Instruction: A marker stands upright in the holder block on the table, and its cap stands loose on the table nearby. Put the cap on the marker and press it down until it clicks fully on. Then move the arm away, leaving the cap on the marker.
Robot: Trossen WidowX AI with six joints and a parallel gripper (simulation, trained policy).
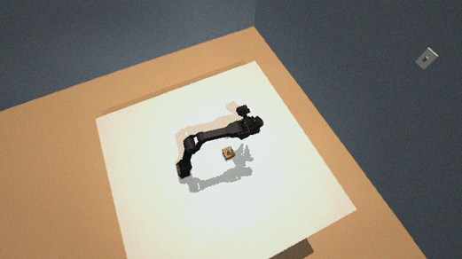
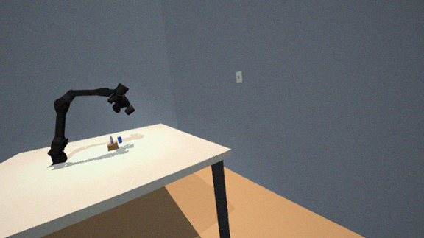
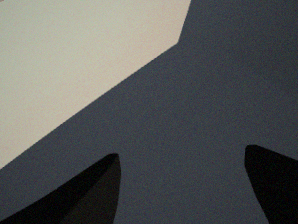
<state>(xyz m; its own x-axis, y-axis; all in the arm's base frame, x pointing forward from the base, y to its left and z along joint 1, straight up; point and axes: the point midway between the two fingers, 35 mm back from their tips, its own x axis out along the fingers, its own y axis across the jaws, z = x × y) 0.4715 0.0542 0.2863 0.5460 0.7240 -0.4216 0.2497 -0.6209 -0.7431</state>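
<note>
My gripper tip is 25 cm above the blue cap, 13 cm past it and 5 cm to the right of it. The rest, counted from my gripper tip: brown holder block 25 cm below, 18 cm behind, 8 cm to the right.
</note>
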